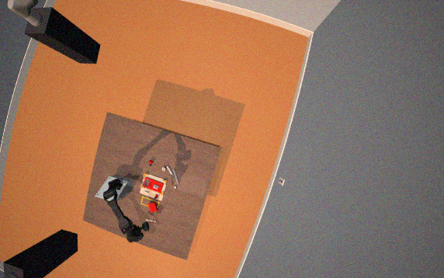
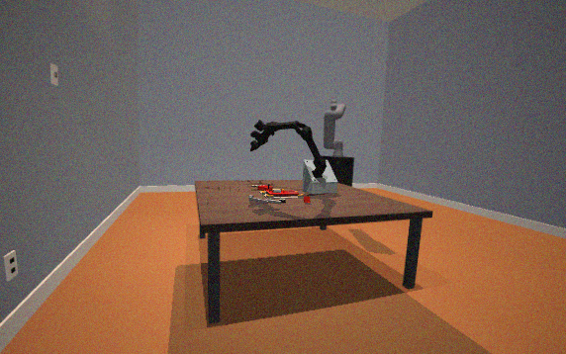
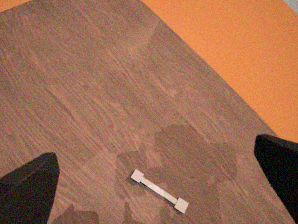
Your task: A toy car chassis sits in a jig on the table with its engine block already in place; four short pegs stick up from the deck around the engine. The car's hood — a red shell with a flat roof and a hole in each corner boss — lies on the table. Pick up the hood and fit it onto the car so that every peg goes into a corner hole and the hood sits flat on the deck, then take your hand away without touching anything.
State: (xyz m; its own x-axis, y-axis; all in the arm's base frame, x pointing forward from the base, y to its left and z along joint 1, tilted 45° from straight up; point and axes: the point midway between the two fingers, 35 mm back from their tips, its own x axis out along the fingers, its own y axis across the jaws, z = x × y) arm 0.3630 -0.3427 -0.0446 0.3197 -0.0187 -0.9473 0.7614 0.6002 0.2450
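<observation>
Now: the red hood 70 mm behind my gripper tip, 90 mm to the left of it and 280 mm below it. From my gripper tip the other things lie so: small wrench (90 mm behind, 80 mm to the right, 300 mm below).
</observation>
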